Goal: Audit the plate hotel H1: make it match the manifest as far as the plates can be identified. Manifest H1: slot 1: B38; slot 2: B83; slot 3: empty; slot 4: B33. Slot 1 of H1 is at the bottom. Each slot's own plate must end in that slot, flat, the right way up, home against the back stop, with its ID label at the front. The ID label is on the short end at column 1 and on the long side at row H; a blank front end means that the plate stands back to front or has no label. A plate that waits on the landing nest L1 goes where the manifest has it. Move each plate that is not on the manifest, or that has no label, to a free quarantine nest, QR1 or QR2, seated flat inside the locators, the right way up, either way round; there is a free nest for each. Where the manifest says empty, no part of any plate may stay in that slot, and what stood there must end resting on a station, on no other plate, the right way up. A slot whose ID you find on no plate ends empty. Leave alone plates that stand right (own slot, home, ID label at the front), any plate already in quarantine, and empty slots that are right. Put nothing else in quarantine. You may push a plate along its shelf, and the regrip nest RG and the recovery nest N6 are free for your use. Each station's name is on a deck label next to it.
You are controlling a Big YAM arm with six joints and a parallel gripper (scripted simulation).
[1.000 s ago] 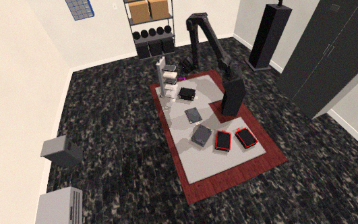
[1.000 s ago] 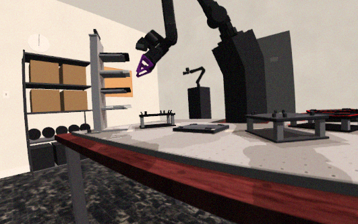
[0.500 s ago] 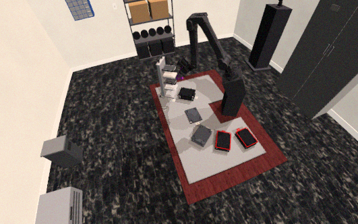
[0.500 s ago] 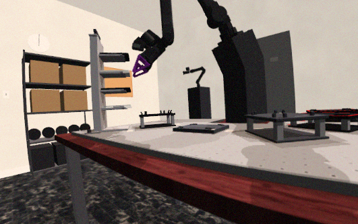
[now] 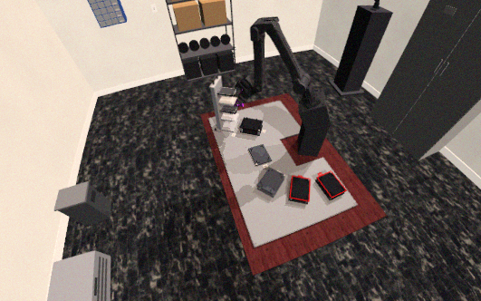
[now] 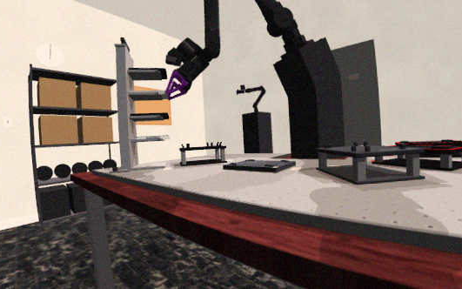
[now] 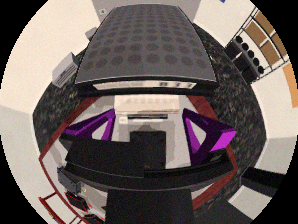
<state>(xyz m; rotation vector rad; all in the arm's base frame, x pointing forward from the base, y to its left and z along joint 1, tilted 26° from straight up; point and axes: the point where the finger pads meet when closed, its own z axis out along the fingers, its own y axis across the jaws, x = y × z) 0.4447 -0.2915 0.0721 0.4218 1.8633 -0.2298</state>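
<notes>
Now: the white plate 6 cm ahead of my hand and 3 cm to the right of it. From my hand the other things lie so: dark plate: 8 cm above, 6 cm ahead, 3 cm to the right.
</notes>
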